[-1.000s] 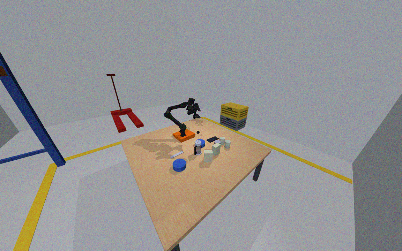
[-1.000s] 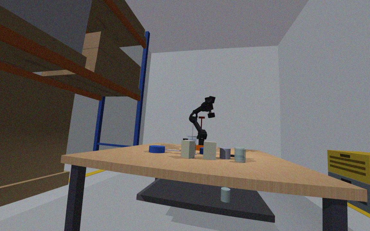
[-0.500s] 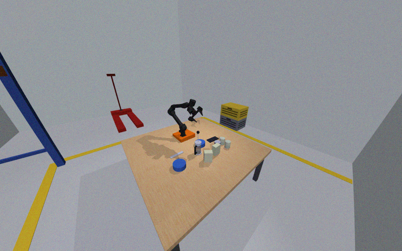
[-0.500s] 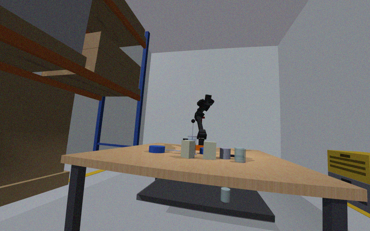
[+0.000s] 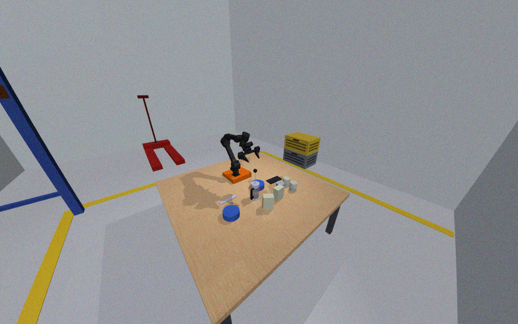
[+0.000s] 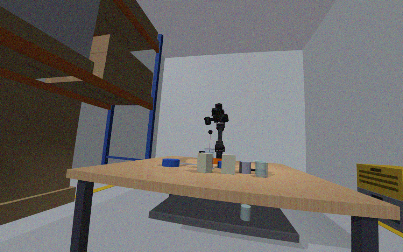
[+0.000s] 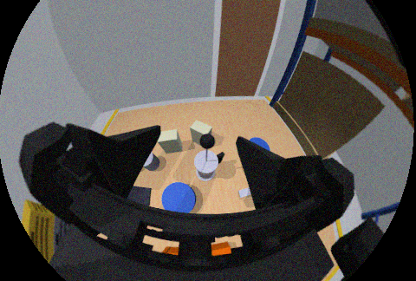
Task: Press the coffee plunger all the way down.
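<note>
My gripper tip is 4 cm short of the coffee press, 3 cm to the left of it and 20 cm above it. Round my gripper tip: thin pale strip: 8 cm behind, 21 cm to the right, 32 cm below; then dark flat pad: 5 cm behind, 30 cm to the left, 32 cm below.
</note>
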